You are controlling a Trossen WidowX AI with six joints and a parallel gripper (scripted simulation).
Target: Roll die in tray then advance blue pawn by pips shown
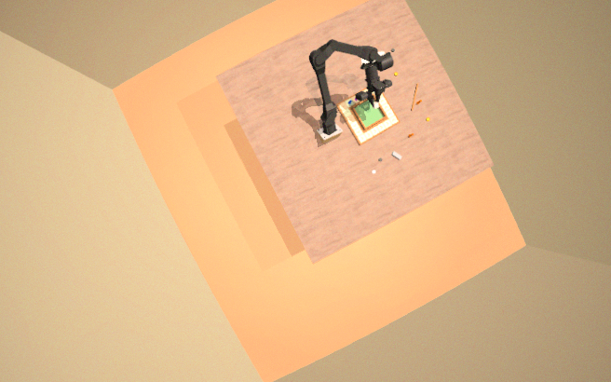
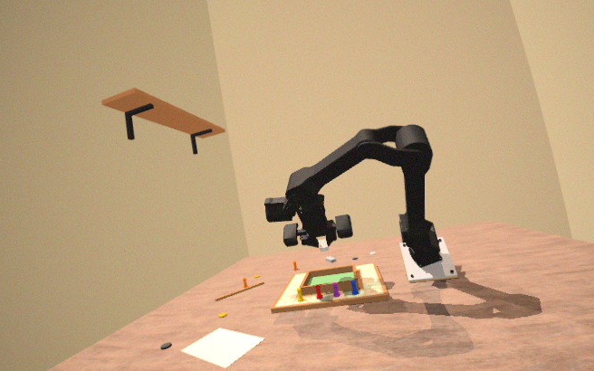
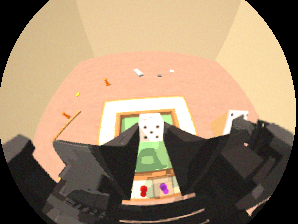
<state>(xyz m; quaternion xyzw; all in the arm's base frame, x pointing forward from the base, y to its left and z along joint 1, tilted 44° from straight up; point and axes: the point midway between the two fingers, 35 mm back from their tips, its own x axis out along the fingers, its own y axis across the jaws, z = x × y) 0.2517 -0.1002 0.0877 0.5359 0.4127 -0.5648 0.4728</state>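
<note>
My gripper tip is now right at the white die. Round my gripper tip: red pawn 11 cm to the left, 9 cm below, 3 cm ahead; green tray 11 cm below; purple pawn 12 cm to the left, 9 cm below, 1 cm behind.
</note>
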